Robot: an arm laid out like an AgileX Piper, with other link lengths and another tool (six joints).
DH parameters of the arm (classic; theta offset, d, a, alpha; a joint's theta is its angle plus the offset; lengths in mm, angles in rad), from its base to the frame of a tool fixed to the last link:
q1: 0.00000 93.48 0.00 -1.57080
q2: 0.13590 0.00 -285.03 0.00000
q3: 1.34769 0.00 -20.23 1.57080
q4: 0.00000 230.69 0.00 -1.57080
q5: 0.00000 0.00 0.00 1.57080
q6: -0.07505 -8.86 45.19 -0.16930
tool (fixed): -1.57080 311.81 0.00 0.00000
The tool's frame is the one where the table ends.
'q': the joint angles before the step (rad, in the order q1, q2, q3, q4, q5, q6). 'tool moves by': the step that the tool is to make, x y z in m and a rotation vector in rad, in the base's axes. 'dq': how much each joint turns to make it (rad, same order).
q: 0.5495 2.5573 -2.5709 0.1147 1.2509 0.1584
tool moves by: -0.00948 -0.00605 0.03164 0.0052 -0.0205 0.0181
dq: 0.0000 -0.1057 0.0879 0.0020 -0.0002 -0.0198
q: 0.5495 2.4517 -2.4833 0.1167 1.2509 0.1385
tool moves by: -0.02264 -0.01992 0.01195 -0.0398 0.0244 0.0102
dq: 0.0000 -0.1156 0.1585 -0.0160 0.0000 -0.0130
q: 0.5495 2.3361 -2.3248 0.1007 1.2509 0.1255
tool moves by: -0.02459 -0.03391 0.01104 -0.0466 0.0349 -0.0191
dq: -0.0201 -0.1371 0.1912 -0.0213 0.0000 -0.0022
